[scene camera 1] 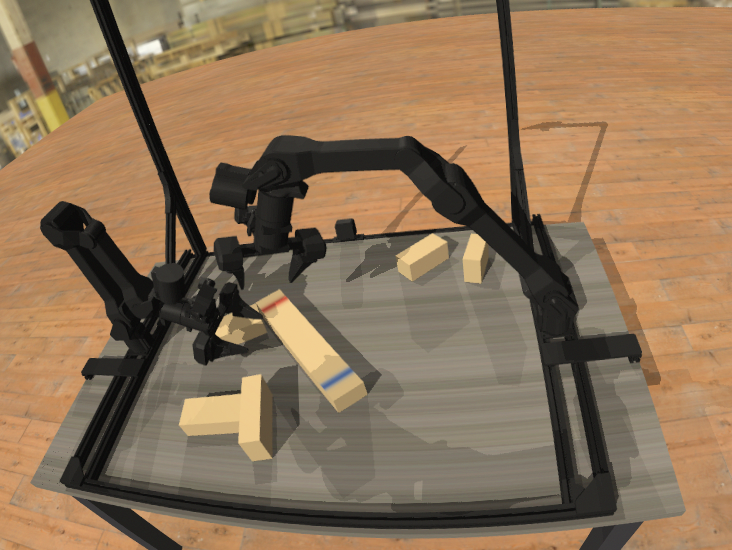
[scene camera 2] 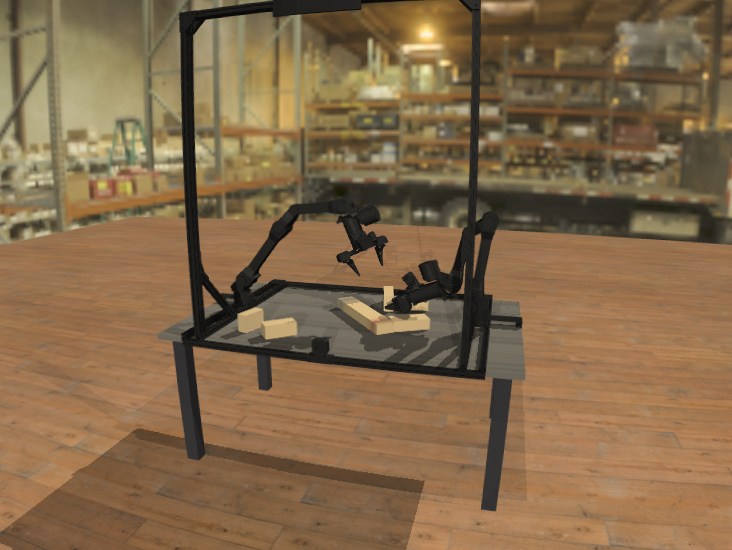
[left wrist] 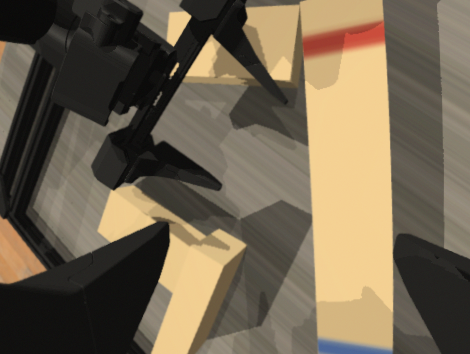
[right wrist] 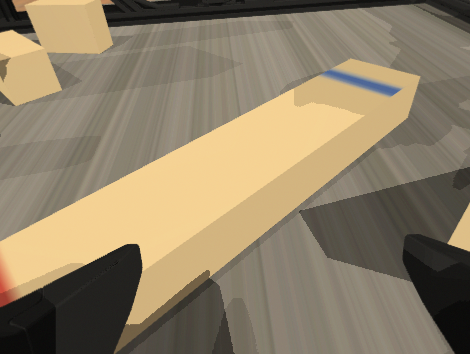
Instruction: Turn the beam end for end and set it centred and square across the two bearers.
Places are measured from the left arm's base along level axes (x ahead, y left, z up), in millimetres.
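Pixels of known places: left gripper, fingertip midpoint: [scene camera 1: 266, 284] [scene camera 2: 371, 270] [left wrist: 281, 238]; right gripper, fingertip midpoint: [scene camera 1: 255, 333] [scene camera 2: 388, 304] [left wrist: 251, 147] [right wrist: 269, 251]; left arm's base at its link origin: [scene camera 1: 555, 325] [scene camera 2: 242, 303] [right wrist: 216, 1]; right arm's base at its link origin: [scene camera 1: 142, 345] [scene camera 2: 479, 324].
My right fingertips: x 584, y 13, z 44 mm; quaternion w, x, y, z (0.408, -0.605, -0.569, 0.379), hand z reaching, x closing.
Ahead of a thing's pixels: the offset from my right fingertips to its middle.
The beam @(dx -92, dy -7, dz -44 mm) [scene camera 1: 313, 343] [scene camera 2: 359, 313] [left wrist: 350, 175] [right wrist: 200, 175] lies flat and slanting on the table, its red band at the far end in scene camera 1 and its blue band at the near end. My left gripper [scene camera 1: 266, 283] [scene camera 2: 370, 269] [left wrist: 281, 238] is open and empty, above the beam's red-band half. My right gripper [scene camera 1: 253, 332] [scene camera 2: 388, 306] [left wrist: 251, 147] [right wrist: 269, 251] is open and empty, low beside the red-band end. A pale block @(dx +87, dy -59, dz -44 mm) [scene camera 1: 233, 332] [scene camera 2: 411, 322] [left wrist: 280, 30] lies there against or close to the beam. Which blocks are the bearers I cannot tell.
Two pale blocks, one @(dx +54, dy +171, dz -44 mm) [scene camera 1: 210, 413] [left wrist: 130, 210] end-on to another @(dx -39, dy +180, dz -31 mm) [scene camera 1: 251, 408] [left wrist: 195, 295], form a T at the near left in scene camera 1. Two more blocks, one @(dx -322, dy -251, dz -39 mm) [scene camera 1: 424, 257] [scene camera 2: 279, 328] and another @(dx -442, dy -221, dz -31 mm) [scene camera 1: 475, 258] [scene camera 2: 250, 319], lie near the far edge.
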